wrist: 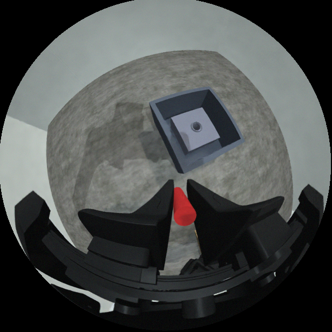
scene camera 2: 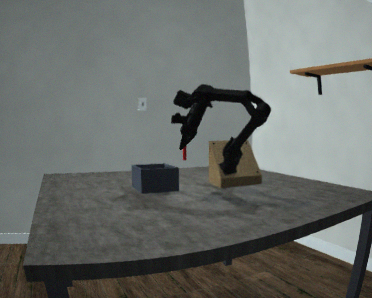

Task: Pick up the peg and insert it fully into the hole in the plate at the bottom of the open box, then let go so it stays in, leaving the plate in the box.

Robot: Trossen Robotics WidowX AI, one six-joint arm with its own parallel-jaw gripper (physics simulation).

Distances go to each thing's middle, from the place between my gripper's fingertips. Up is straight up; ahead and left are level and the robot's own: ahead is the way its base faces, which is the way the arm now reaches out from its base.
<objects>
Right now my hand is 80 mm short of the blue-grey box (scene camera 2: 146,178), 100 mm to the left of it and 120 mm above it. The rest, counted from my hand: light grey plate (wrist: 193,129) 80 mm ahead, 100 mm to the right, 140 mm below.
</objects>
